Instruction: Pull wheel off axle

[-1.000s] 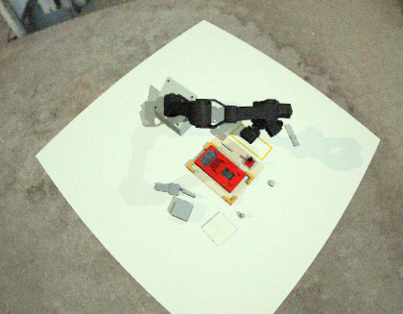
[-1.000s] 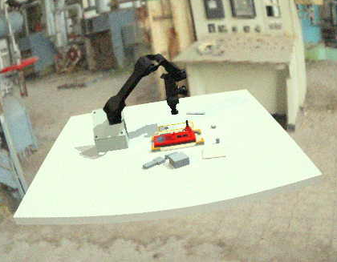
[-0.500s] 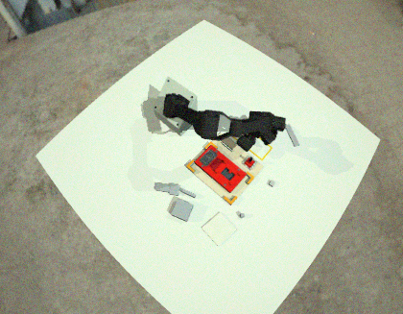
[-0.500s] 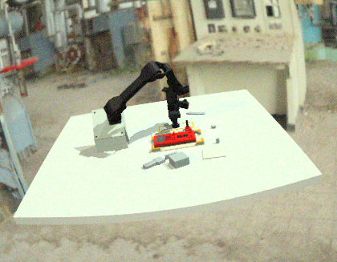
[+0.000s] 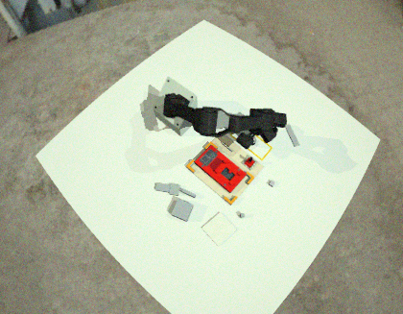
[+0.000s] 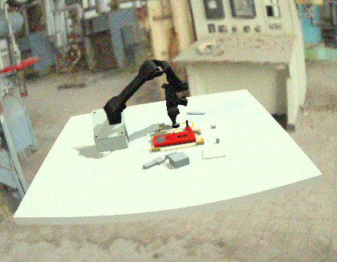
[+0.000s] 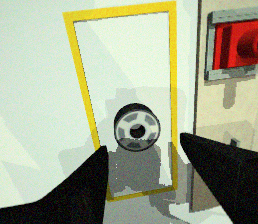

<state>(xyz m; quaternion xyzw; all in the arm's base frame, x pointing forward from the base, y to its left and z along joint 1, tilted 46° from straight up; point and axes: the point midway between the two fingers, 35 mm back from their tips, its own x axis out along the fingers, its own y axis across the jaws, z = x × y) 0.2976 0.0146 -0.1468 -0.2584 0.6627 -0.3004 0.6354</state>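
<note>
Right now my gripper tip is 10 mm short of the grey wheel and 20 mm above it. From my gripper tip the other things lie so: axle 60 mm ahead, 90 mm to the right, 10 mm above; then grey bar 140 mm ahead, 160 mm to the left, 20 mm below; then white plate 130 mm ahead, 400 mm to the right, 20 mm below.
</note>
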